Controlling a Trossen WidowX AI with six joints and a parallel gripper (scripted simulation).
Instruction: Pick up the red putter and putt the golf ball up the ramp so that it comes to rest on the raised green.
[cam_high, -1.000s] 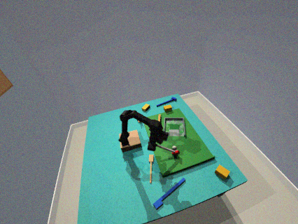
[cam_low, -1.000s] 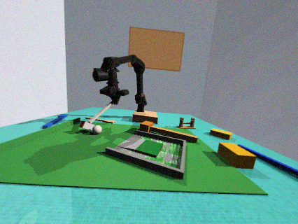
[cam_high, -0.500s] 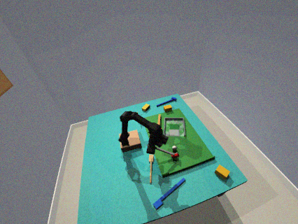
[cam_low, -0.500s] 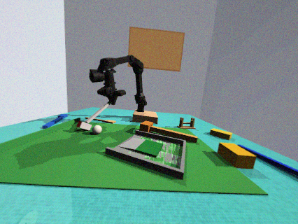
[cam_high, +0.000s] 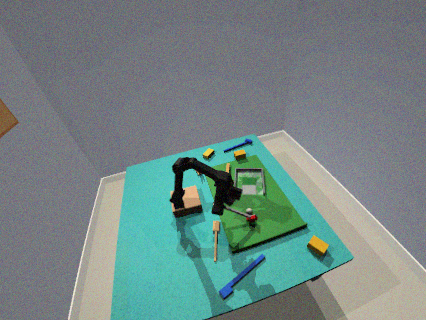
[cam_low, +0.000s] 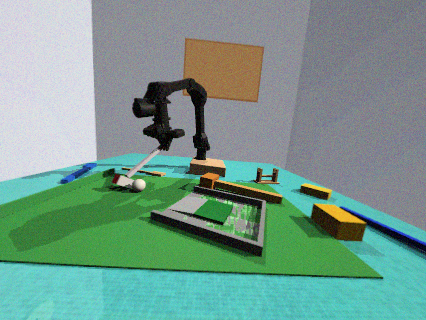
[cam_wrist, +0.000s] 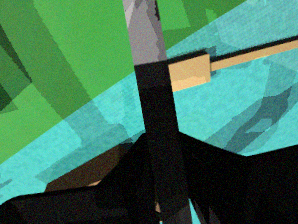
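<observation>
Now: the red putter 100 mm ahead of my gripper tip, 50 mm to the right of it and 30 mm below it. From my gripper tip the other things lie so: white golf ball 190 mm ahead, 50 mm to the right, 100 mm below.
</observation>
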